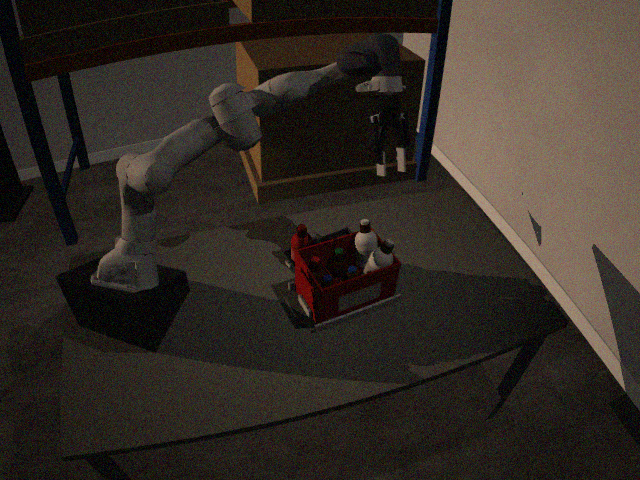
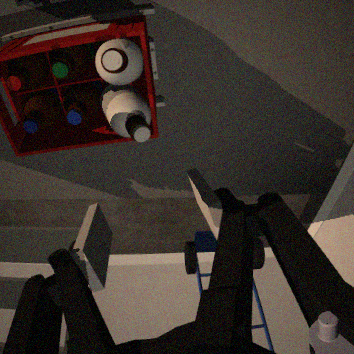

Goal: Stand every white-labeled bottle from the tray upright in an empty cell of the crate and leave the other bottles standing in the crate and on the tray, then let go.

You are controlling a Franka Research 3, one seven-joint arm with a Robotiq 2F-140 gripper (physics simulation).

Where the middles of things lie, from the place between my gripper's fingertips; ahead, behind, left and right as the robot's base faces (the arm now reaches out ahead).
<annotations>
Now: the green-capped bottle (image 2: pixel 71 61) 350 mm below my hand, 140 mm behind it and 10 mm to the right of it.
</annotations>
